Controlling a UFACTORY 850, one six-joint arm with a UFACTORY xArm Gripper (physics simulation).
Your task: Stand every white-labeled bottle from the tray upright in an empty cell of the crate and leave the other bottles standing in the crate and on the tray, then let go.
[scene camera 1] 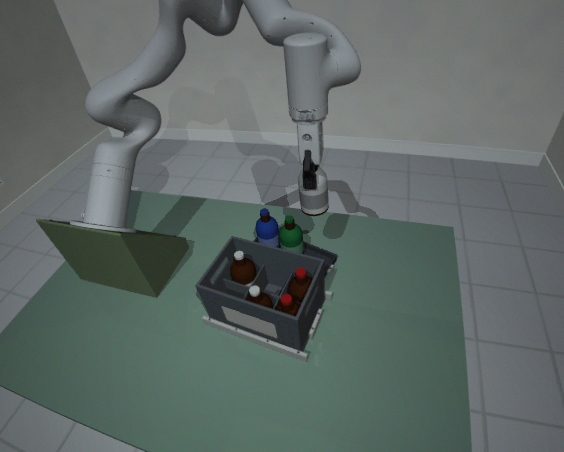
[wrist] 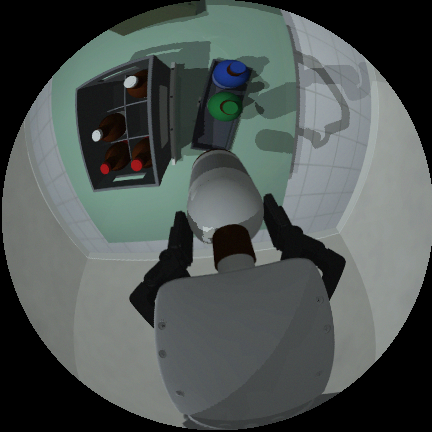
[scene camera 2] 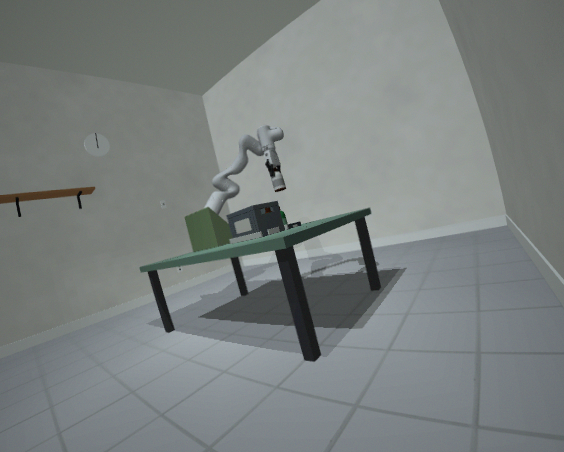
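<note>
My gripper is shut on a white-labeled bottle, held upright in the air above the tray side of the table. The tray bears a blue bottle and a green bottle, both upright. The dark crate has six cells. Two white-capped brown bottles and two red-capped ones stand inside. Two cells are empty: back middle and front left in scene camera 1.
A green block under the arm's base stands left of the crate. Pale rails lie along the crate's foot on the green table. The tray lies close behind the crate.
</note>
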